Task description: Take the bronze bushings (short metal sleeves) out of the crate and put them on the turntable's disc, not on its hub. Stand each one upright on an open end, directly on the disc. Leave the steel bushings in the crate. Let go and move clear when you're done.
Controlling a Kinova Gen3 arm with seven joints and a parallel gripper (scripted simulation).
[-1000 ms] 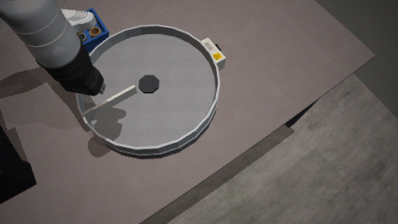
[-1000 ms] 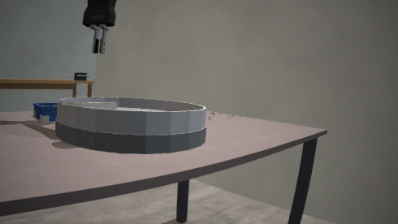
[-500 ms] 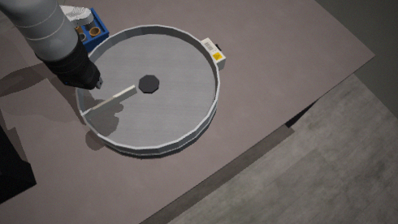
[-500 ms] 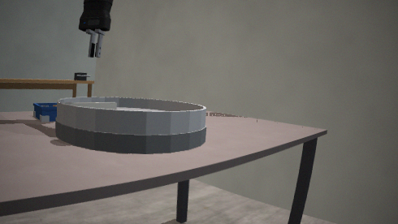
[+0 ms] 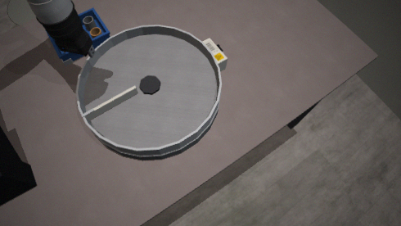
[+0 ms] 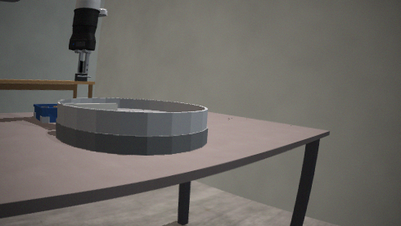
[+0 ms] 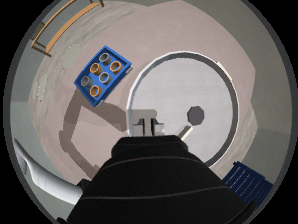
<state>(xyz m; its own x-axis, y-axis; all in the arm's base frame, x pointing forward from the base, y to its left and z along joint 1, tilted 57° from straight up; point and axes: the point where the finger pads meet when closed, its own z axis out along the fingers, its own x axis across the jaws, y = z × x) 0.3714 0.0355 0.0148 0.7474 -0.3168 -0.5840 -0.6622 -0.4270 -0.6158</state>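
My hand is 230 mm to the right of the crate, 160 mm above it and 20 mm past it. Also, from my hand: turntable disc: 130 mm below, 120 mm ahead, 100 mm to the right.
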